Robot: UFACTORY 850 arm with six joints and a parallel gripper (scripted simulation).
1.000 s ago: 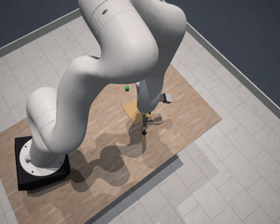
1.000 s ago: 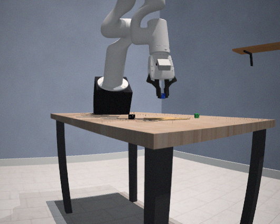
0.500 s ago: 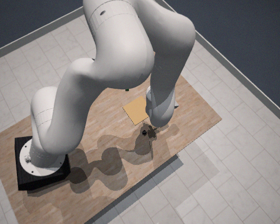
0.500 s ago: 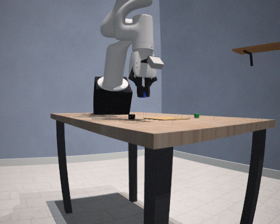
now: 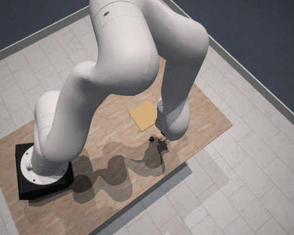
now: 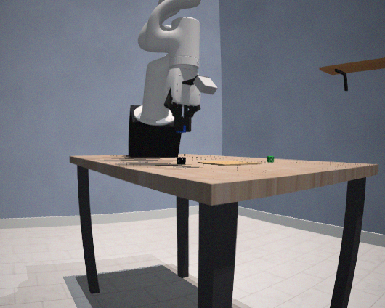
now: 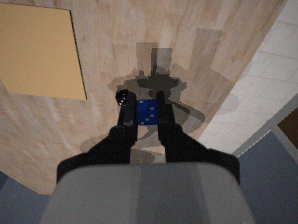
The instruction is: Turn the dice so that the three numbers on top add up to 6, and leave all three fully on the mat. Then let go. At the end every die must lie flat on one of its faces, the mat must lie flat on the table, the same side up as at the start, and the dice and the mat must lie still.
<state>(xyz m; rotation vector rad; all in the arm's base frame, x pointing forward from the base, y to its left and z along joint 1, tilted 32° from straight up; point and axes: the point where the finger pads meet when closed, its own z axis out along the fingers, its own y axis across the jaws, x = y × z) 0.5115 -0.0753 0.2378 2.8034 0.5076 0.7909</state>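
The blue die is 1 cm behind my hand and 1 cm below it. The rest, counted from my hand: black die 7 cm behind, 2 cm to the left, 10 cm below; tan mat 4 cm behind, 17 cm to the left, 11 cm below; green die 3 cm behind, 33 cm to the left, 10 cm below.
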